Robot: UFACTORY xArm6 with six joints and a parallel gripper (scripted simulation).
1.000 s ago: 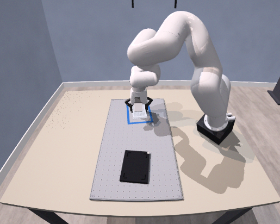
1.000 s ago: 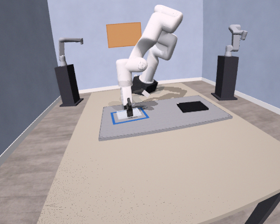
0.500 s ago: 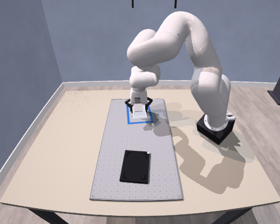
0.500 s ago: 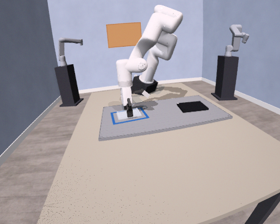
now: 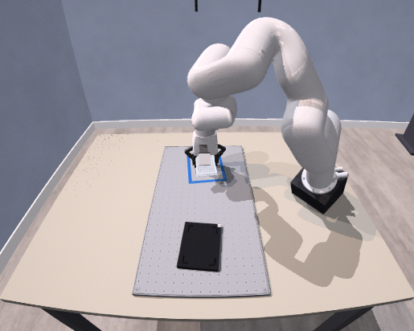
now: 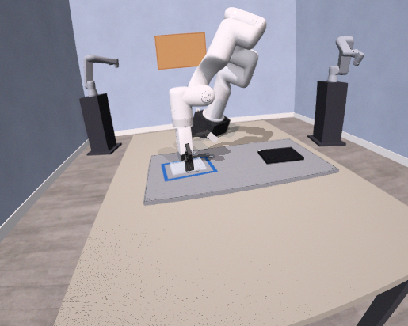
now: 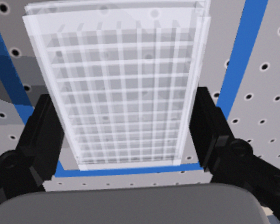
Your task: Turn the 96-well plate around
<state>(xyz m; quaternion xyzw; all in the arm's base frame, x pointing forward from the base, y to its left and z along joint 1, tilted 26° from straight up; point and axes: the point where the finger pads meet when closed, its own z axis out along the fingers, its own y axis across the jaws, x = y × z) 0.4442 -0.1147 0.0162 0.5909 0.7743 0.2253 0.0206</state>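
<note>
Right now my hand is 10 mm above the 96-well plate. The rest, counted from my hand: white A1 mark: 110 mm behind, 300 mm to the left, 10 mm below; black plate nest N1: 70 mm behind, 380 mm to the left, 10 mm below.
</note>
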